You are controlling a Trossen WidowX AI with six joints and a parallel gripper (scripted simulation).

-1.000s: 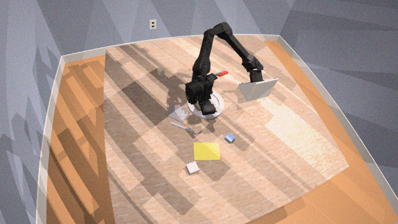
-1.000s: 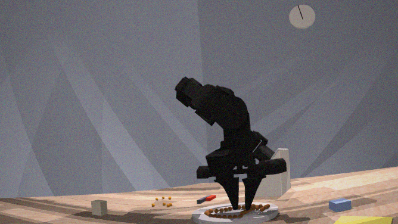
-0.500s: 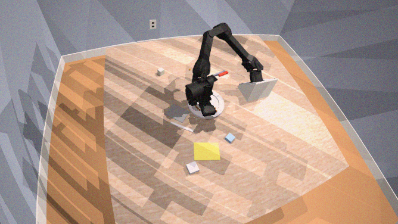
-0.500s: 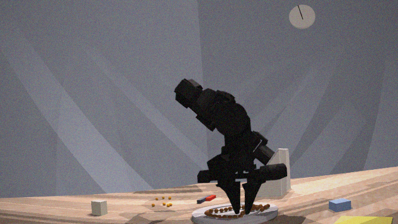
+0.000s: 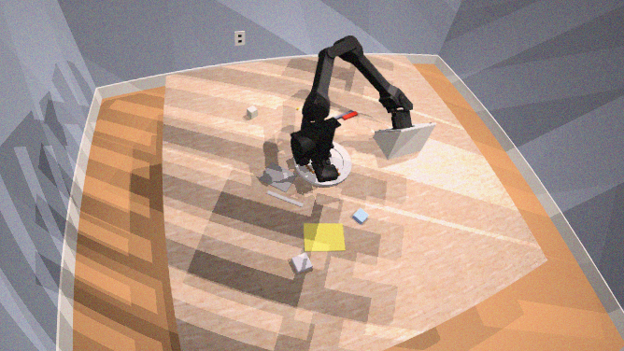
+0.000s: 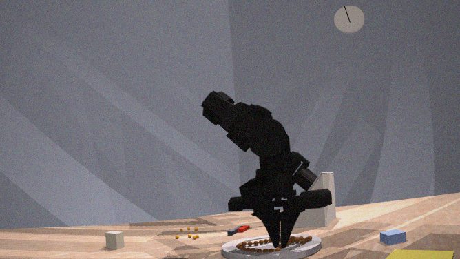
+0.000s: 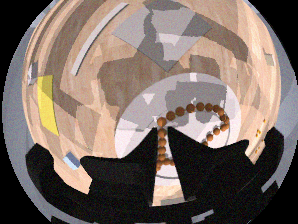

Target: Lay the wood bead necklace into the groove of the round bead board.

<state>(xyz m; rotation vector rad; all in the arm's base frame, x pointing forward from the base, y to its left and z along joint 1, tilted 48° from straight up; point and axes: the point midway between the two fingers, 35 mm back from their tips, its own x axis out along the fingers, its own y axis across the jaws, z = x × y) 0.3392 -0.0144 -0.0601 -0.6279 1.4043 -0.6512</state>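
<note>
Right now the grey sheet is 12 cm ahead of my gripper tip, 2 cm to the right of it and 1 cm below it. The rest, counted from my gripper tip: yellow sheet: 23 cm to the left, 5 cm ahead, 1 cm below; blue block: 20 cm to the left, 8 cm behind, 1 cm below; stick: 13 cm ahead, 7 cm to the left, 1 cm below.
</note>
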